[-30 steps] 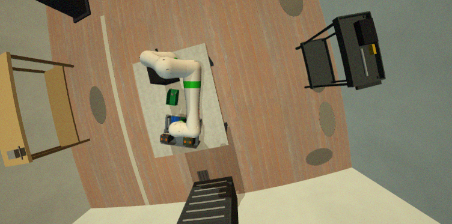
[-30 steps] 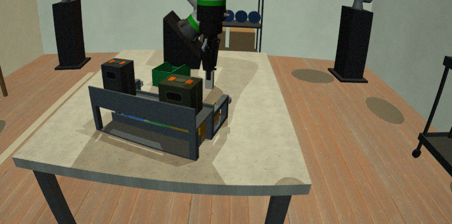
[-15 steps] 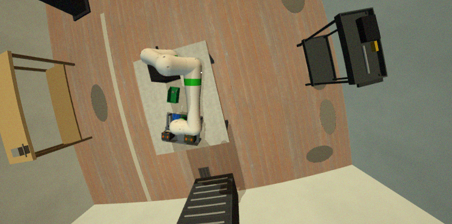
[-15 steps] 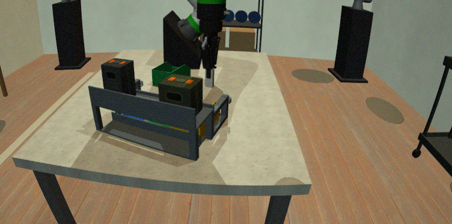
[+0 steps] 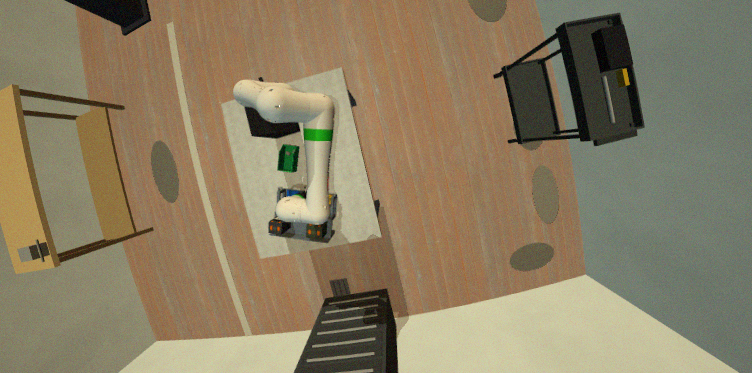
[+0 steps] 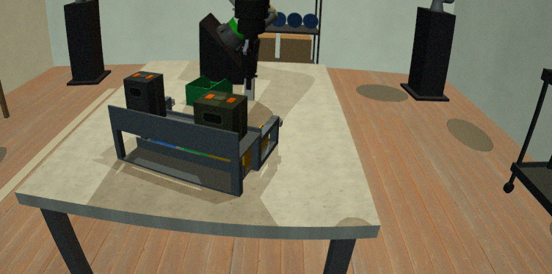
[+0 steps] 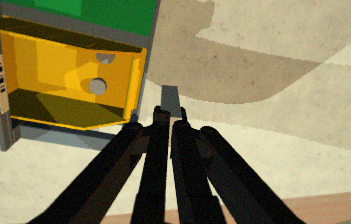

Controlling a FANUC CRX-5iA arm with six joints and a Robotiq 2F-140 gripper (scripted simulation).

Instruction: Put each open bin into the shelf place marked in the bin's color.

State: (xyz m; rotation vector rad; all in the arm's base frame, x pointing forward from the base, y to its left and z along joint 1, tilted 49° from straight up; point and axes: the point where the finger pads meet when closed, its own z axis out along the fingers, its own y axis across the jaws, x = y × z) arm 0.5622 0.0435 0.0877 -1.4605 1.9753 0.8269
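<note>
Now: the green bin 260 mm behind my hand, 140 mm to the right of it and 100 mm below it. Also, from my hand: yellow bin: 130 mm ahead, 30 mm to the right, 100 mm below.
</note>
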